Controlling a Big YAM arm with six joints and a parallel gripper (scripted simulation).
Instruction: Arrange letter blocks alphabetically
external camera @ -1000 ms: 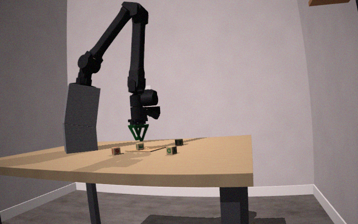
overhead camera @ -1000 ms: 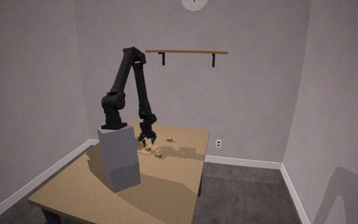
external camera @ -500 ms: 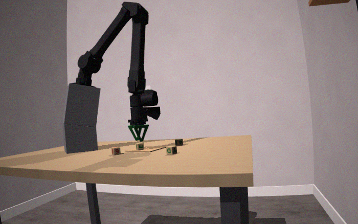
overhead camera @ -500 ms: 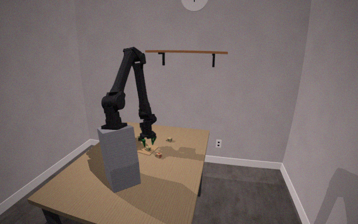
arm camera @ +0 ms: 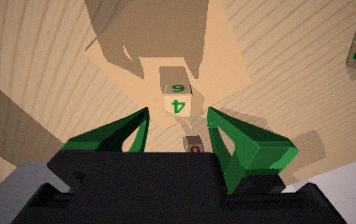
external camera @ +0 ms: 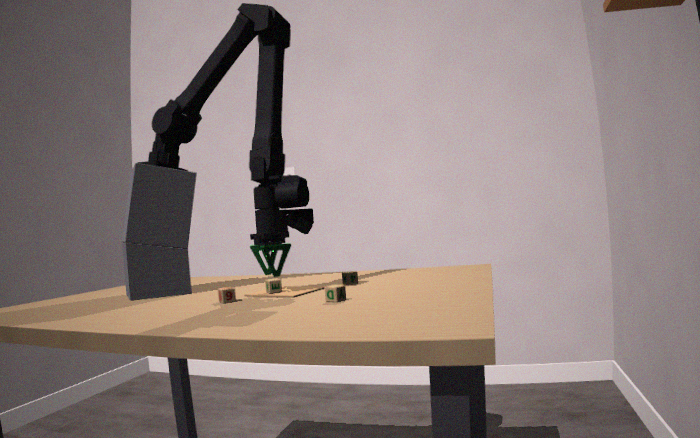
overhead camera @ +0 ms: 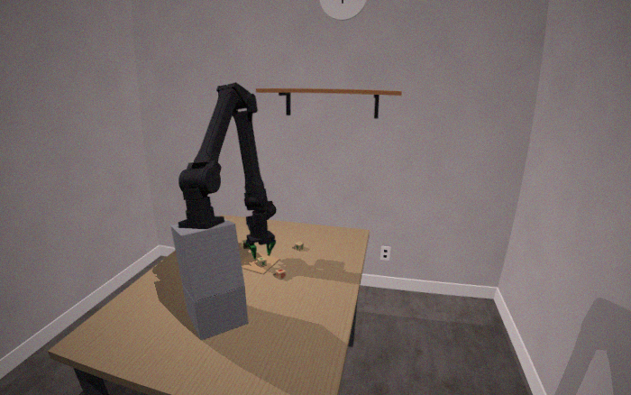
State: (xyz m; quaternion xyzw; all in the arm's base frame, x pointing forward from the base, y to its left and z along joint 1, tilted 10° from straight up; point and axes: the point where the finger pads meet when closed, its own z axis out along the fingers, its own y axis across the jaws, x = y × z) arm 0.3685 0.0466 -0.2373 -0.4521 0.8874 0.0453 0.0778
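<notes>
My hand is 5 cm above the pale mat, 3 cm to the right of it and 2 cm short of it. From my hand the other things lie so: dark block (16 cm to the left, 12 cm ahead, 4 cm below); green-lettered block (21 cm ahead, 8 cm to the right, 4 cm below).
</notes>
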